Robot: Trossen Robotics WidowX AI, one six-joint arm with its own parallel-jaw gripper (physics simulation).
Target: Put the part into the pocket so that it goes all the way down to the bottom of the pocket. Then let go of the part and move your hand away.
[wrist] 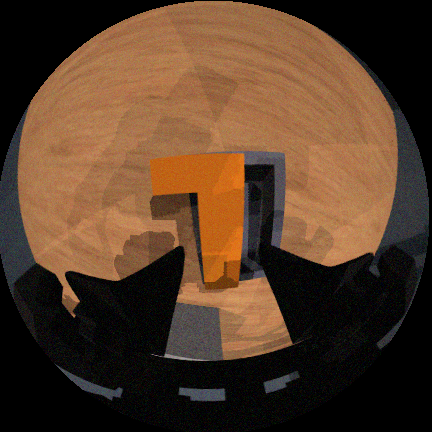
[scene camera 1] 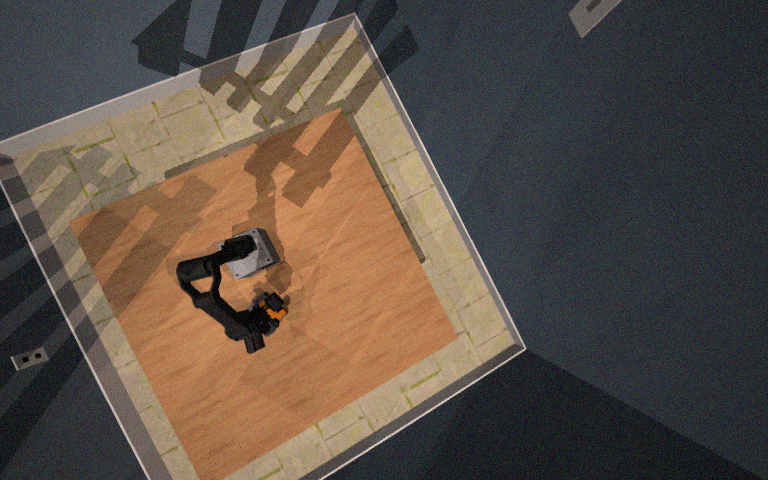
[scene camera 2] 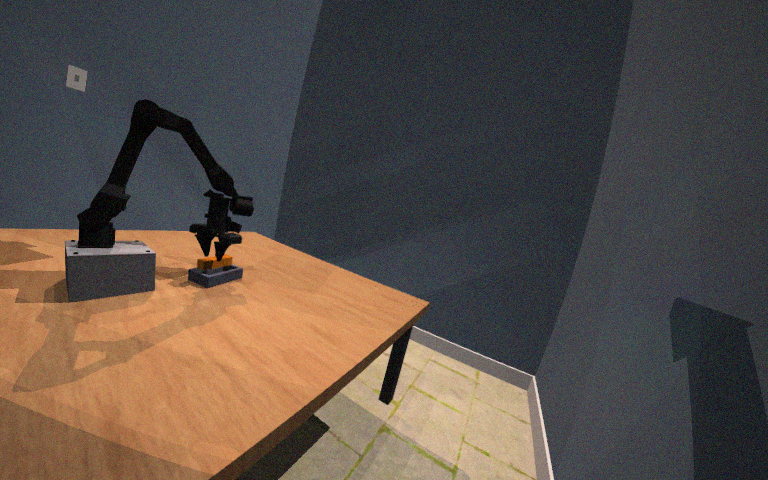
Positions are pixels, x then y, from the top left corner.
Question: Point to a pocket block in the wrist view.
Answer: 264, 171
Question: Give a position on a pocket block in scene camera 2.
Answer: At 208, 278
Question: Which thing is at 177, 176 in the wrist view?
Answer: An orange part.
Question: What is my gripper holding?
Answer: Nothing.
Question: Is my gripper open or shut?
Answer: Open.
